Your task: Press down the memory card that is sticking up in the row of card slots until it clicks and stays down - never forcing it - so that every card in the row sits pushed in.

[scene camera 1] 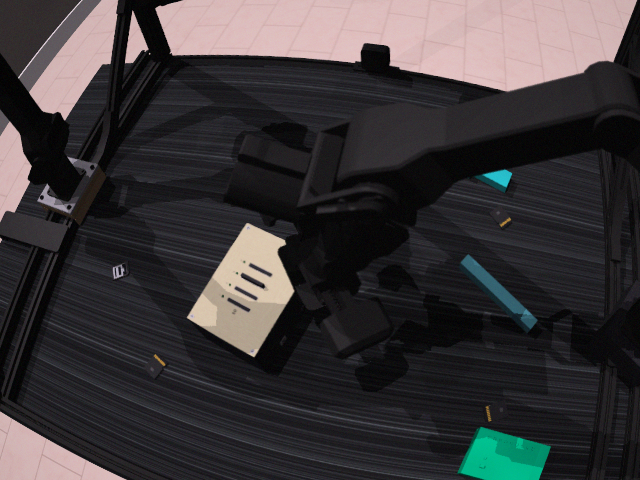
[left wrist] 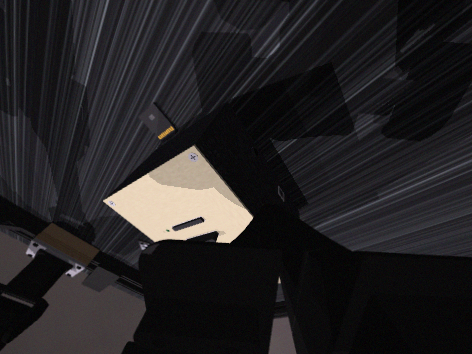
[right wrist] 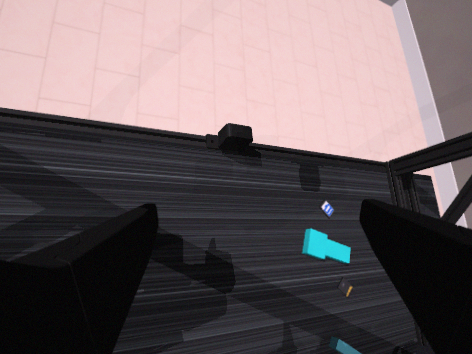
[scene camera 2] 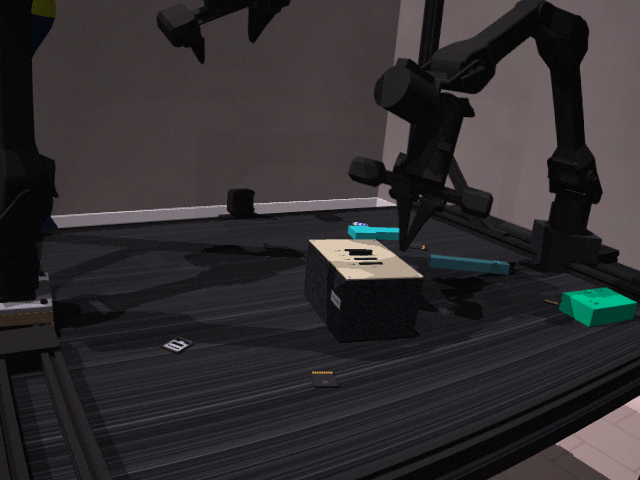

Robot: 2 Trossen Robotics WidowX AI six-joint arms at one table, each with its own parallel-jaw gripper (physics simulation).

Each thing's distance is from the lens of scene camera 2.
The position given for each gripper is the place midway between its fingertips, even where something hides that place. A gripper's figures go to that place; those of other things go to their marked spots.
left gripper (scene camera 2: 402,250): 0.76 m
right gripper (scene camera 2: 226,51): 0.90 m
